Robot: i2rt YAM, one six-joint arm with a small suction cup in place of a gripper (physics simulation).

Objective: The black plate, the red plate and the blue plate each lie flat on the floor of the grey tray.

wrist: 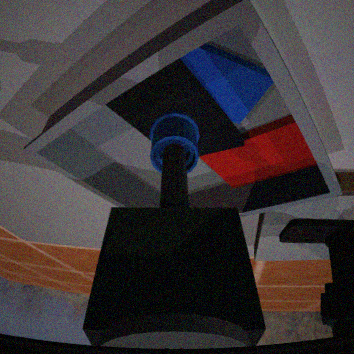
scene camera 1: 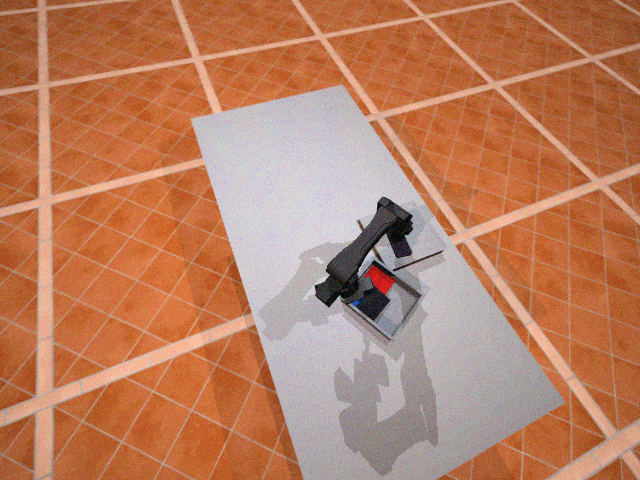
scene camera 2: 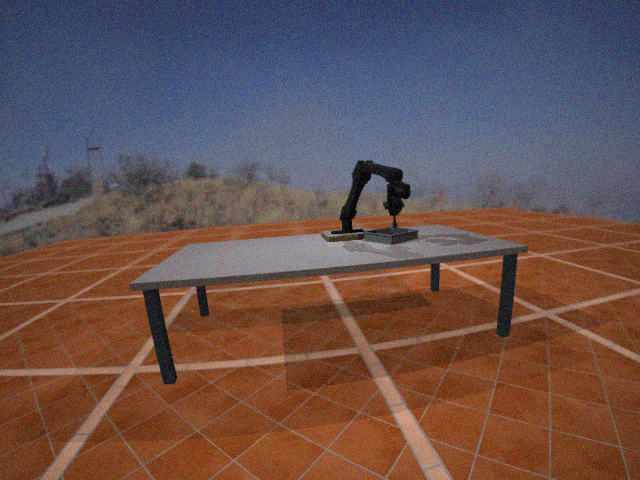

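Pixels of known places: hand, its tool point: (wrist: 174, 133) (scene camera 2: 395, 226); arm's base, origin of its link: (wrist: 346, 229) (scene camera 1: 395, 236) (scene camera 2: 347, 232).
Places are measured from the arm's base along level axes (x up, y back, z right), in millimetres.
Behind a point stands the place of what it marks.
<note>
The grey tray (scene camera 1: 386, 331) {z -361, x -29, y -172 mm} (scene camera 2: 391, 236) {z -205, x 13, y -311 mm} (wrist: 294, 91) {z -165, x 18, y -257 mm} stands on the table in front of the arm's base. In it lie the black plate (scene camera 1: 373, 305) {z -259, x -13, y -191 mm} (wrist: 175, 93) {z -248, x -8, y -226 mm}, the blue plate (scene camera 1: 356, 303) {z -234, x -19, y -251 mm} (wrist: 228, 82) {z -206, x -19, y -231 mm} and the red plate (scene camera 1: 379, 278) {z -159, x -18, y -128 mm} (wrist: 261, 154) {z -162, x -18, y -141 mm}. The black plate's edges meet the blue and the red one; I cannot tell whether they overlap. My suction cup (wrist: 174, 140) (scene camera 2: 394, 224) hangs a little above the tray, over the near edge of the black plate. It holds nothing. In scene camera 1 the arm hides the cup and most of the blue plate.
The arm's flat base plate (scene camera 1: 425, 243) {z -62, x 0, y 113 mm} (scene camera 2: 341, 234) {z 44, x 3, y -90 mm} lies right behind the tray. The grey table (scene camera 1: 280, 167) {z 513, x -32, y -402 mm} (scene camera 2: 270, 259) {z 408, x -32, y -492 mm} stretches far to the left of the arm. Its right edge is close to the tray.
</note>
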